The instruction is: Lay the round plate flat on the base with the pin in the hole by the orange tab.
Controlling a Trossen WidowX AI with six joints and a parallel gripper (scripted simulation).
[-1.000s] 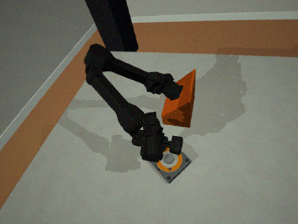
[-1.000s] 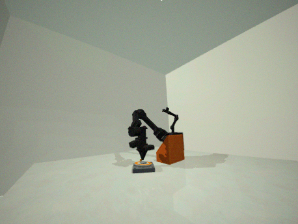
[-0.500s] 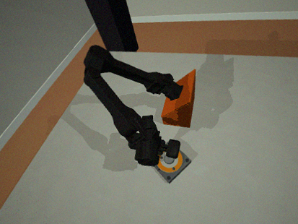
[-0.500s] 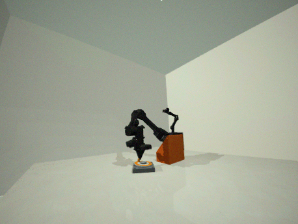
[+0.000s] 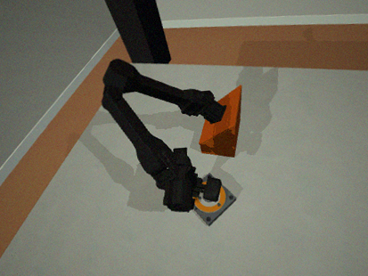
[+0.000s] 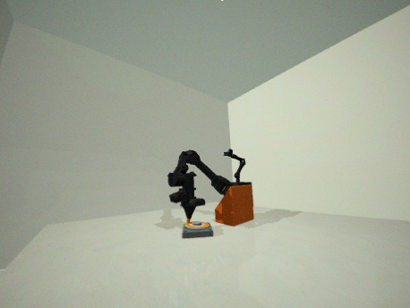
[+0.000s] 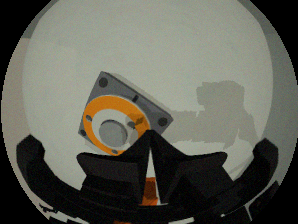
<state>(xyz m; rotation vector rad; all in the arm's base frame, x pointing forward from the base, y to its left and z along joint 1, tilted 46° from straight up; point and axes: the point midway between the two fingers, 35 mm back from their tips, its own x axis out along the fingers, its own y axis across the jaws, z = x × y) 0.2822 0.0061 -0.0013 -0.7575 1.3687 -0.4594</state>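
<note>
My gripper tip is now 3 cm to the right of the round plate and 1 cm above it.
</note>
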